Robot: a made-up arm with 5 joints.
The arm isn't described. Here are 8 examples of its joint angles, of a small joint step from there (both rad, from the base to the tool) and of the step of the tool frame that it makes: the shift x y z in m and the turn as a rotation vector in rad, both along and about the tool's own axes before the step.
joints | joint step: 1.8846 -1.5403 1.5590 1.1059 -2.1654 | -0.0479 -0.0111 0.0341 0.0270 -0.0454
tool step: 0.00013 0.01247 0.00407 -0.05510 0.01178 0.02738
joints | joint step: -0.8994 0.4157 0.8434 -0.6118 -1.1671 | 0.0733 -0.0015 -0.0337 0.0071 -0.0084
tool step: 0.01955 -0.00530 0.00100 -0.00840 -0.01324 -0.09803
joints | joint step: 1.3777 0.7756 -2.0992 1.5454 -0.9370 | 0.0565 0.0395 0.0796 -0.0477 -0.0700
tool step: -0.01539 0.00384 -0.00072 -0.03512 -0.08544 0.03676
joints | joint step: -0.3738 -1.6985 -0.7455 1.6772 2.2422 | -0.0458 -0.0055 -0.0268 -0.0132 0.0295
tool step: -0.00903 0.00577 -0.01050 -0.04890 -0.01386 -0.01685
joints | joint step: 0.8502 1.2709 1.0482 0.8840 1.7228 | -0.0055 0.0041 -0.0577 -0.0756 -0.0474
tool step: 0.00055 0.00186 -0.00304 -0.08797 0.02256 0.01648
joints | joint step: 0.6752 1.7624 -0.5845 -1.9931 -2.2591 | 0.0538 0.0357 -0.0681 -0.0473 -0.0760
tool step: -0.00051 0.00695 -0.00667 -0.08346 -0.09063 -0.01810
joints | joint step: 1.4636 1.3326 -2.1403 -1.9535 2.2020 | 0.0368 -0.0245 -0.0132 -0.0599 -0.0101
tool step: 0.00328 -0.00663 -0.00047 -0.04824 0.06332 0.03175
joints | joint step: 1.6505 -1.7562 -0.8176 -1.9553 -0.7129 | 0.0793 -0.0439 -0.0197 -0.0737 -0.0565
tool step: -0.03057 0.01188 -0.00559 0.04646 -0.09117 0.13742
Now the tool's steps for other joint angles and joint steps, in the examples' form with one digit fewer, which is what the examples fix.
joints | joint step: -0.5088 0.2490 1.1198 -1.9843 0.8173 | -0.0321 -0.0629 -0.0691 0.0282 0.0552
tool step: -0.0009 -0.0073 -0.0062 0.0378 -0.0629 -0.0544
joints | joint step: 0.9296 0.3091 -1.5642 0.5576 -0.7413 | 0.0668 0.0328 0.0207 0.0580 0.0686
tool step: -0.0101 0.0067 -0.0035 -0.0716 0.0996 -0.0544
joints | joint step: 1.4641 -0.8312 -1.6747 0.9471 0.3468 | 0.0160 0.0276 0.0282 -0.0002 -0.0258
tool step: -0.0038 -0.0027 -0.0025 0.0031 -0.0495 -0.0020
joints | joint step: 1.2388 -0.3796 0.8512 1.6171 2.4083 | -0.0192 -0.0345 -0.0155 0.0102 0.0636
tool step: 0.0085 0.0017 0.0004 0.0450 0.0507 -0.0704
